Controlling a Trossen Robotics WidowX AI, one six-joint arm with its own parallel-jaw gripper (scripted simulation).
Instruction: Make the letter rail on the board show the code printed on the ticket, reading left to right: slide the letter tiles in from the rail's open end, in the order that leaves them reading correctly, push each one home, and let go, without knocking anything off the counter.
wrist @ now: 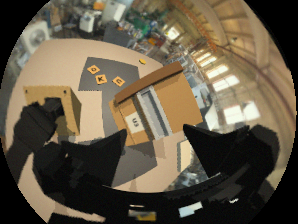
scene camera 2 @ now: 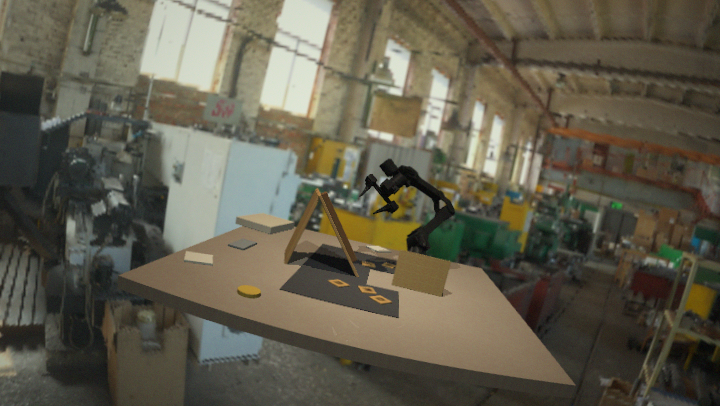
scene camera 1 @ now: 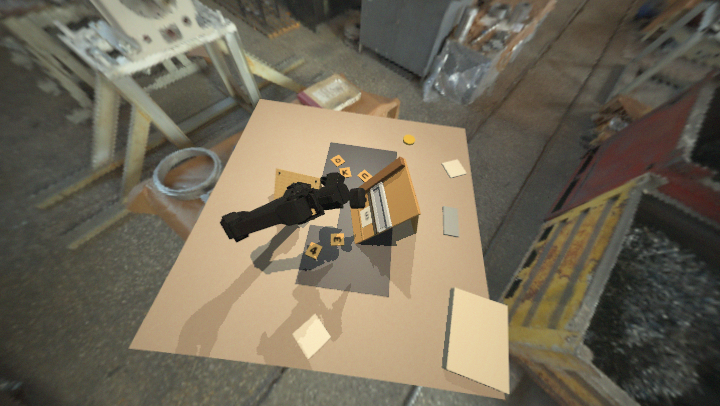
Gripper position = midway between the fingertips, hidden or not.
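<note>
Nothing is held in my gripper [wrist: 155, 129], and it is open. I can see a large cream slab [scene camera 1: 476, 346], [scene camera 2: 269, 224]. There is also an orange board [scene camera 1: 390, 194], [wrist: 164, 100], [scene camera 2: 323, 197], as well as a dark mat [scene camera 1: 365, 267], [wrist: 111, 69], [scene camera 2: 327, 263].
</note>
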